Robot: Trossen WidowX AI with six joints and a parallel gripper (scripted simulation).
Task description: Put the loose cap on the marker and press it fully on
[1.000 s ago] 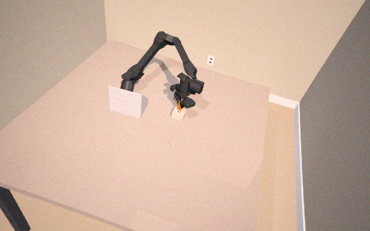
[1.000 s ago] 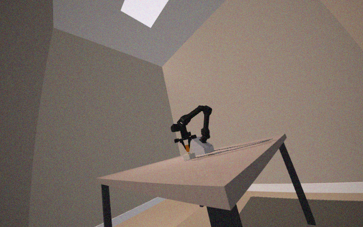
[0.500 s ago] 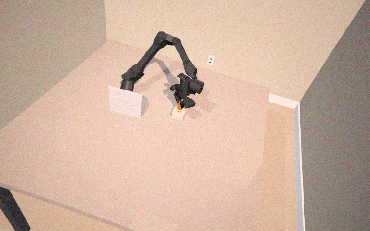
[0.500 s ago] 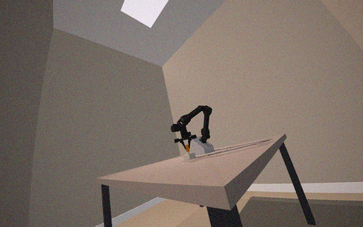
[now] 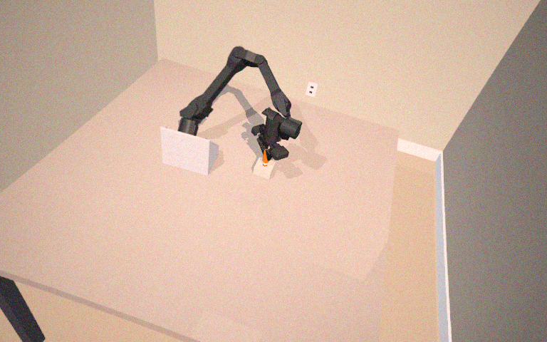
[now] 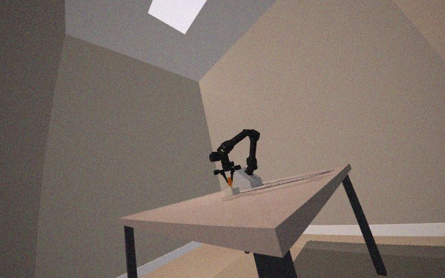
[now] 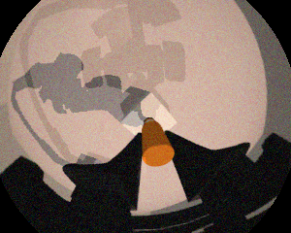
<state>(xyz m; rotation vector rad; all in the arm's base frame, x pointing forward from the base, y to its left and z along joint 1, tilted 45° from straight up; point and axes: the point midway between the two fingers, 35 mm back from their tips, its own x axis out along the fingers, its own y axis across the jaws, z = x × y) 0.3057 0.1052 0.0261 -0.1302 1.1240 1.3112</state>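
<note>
My gripper tip is 10 mm below the orange cap. Round my gripper tip: holder block: 60 mm below.
</note>
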